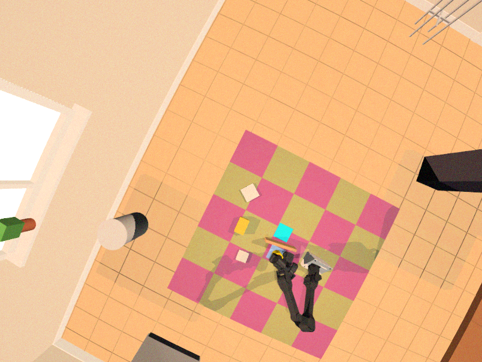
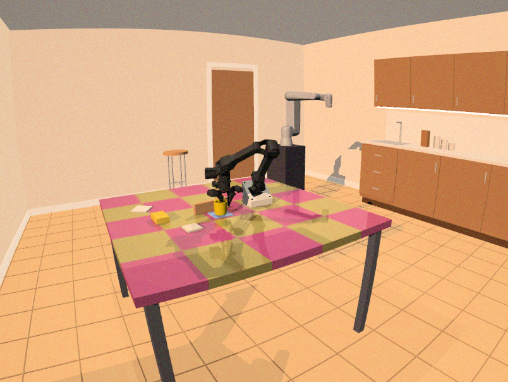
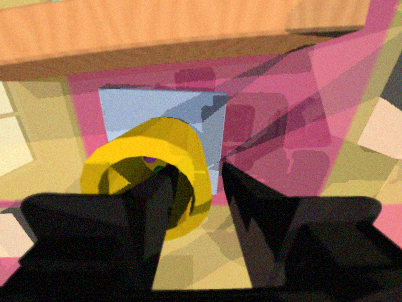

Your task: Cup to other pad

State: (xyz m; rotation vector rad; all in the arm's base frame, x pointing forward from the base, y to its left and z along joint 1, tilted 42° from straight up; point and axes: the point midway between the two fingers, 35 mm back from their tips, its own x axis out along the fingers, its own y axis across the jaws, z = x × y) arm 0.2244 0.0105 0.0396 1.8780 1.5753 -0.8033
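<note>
Right now the yellow cup is 30 mm ahead of my gripper tip. The rest, counted from my gripper tip: green marble 40 mm ahead, 10 mm to the left, 20 mm below; then pale blue pad 30 mm ahead, 50 mm below; then purple marble 40 mm ahead, 20 mm below.
</note>
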